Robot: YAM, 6 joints.
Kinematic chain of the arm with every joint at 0, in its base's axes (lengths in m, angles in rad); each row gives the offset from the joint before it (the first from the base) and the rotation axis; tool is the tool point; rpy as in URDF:
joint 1: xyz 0 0 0.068 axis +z
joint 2: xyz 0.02 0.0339 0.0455 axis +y
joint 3: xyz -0.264 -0.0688 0 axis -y
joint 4: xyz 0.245 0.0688 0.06 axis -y
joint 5: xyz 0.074 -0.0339 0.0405 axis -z
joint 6: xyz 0.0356 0 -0.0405 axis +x
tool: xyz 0 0 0 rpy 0 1.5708 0
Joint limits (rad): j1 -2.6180..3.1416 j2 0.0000..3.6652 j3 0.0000..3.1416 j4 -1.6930..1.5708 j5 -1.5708..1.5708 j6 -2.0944..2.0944
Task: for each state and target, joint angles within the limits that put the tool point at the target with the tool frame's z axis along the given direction. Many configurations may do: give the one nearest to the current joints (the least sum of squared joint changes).
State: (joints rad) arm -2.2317 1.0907 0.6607 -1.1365 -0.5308 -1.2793
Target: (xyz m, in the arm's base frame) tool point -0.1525 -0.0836 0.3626 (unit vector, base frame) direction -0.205 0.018 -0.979
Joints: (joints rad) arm -2.6159 1.2151 1.4235 -1.6090 0.1187 -1.2793
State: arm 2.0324 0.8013 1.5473 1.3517 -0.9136 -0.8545
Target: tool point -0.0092 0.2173 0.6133 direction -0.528 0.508 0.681
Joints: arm 1.5227 1.3420 1.7789 0.5179 -0.5843 -0.8545
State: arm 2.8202 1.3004 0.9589 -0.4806 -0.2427 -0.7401
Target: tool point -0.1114 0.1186 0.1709 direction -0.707 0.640 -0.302
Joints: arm 2.3036 0.7090 0.1407 0.2601 -0.0975 -0.7401
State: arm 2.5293 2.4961 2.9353 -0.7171 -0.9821 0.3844
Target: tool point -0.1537 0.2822 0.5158 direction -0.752 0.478 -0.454
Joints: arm 2.0172 1.7793 2.4436 -1.2052 -0.4914 0.3844
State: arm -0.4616 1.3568 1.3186 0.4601 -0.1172 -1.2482
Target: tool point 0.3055 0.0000 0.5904 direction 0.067 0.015 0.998
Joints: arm -0.0018 1.7629 1.9670 1.2997 -0.0151 -1.2482
